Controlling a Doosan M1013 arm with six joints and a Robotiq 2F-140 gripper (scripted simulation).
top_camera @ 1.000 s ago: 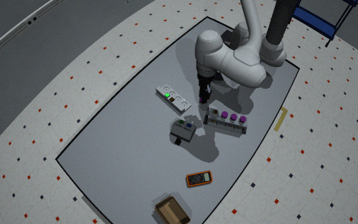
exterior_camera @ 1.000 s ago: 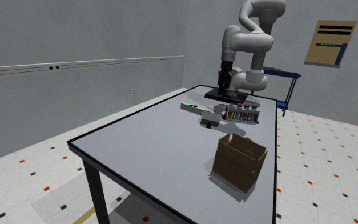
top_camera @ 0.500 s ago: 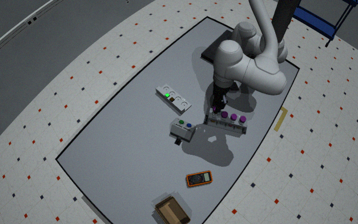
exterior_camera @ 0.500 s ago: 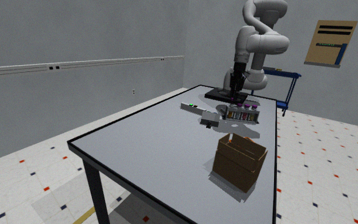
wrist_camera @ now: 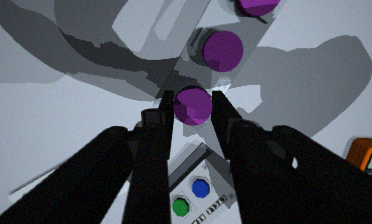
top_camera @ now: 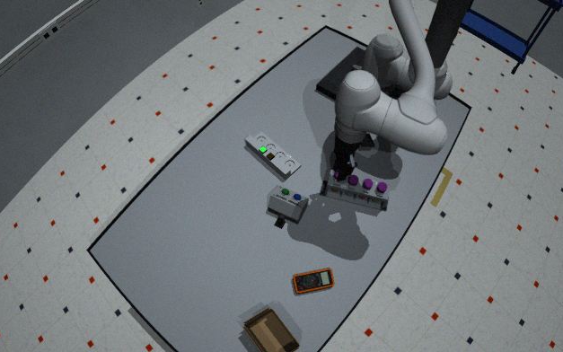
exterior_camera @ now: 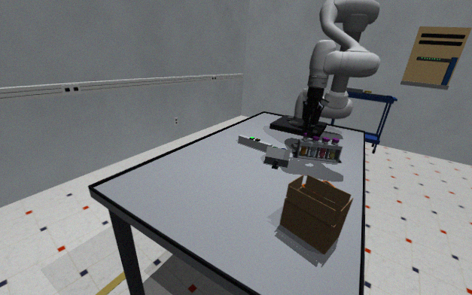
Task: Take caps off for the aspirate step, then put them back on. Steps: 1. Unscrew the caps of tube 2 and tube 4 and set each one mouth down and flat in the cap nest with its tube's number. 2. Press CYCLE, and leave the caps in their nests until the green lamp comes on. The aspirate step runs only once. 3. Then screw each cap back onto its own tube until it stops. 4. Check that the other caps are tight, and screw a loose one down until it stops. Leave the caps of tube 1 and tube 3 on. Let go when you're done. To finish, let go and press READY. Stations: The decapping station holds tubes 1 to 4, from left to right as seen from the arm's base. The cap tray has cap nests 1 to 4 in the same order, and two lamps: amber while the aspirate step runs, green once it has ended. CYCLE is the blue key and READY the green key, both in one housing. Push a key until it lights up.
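Right now my hand is 5 cm to the right of the purple cap, 5 cm above it and 2 cm past it. From my hand the other things lie so: green key 14 cm ahead, 12 cm to the right, 10 cm below; then blue key 13 cm ahead, 10 cm below, 7 cm to the right; then key housing 15 cm ahead, 11 cm below, 9 cm to the right.
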